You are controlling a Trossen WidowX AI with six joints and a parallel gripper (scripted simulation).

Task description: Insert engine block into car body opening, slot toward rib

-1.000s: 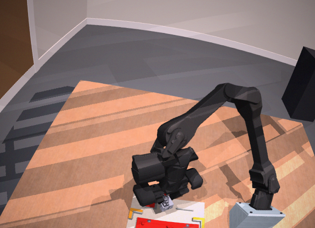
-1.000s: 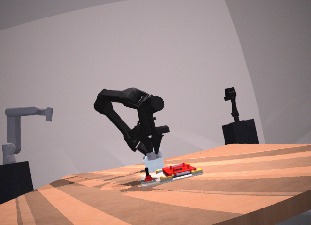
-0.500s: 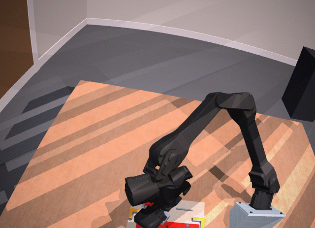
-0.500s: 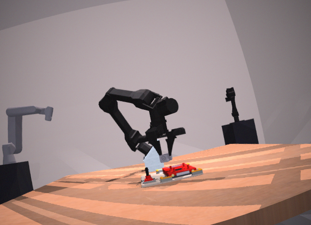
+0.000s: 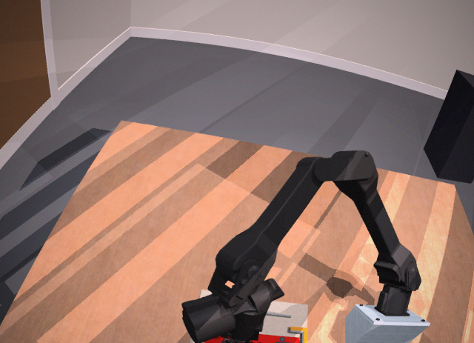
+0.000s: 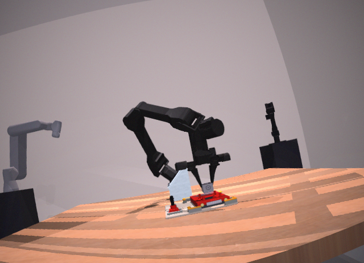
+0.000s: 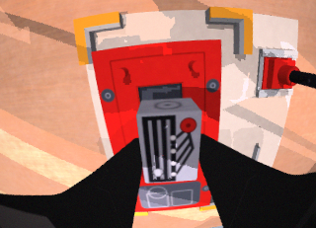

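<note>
Now: the engine block 10 mm below my gripper tip.
</note>
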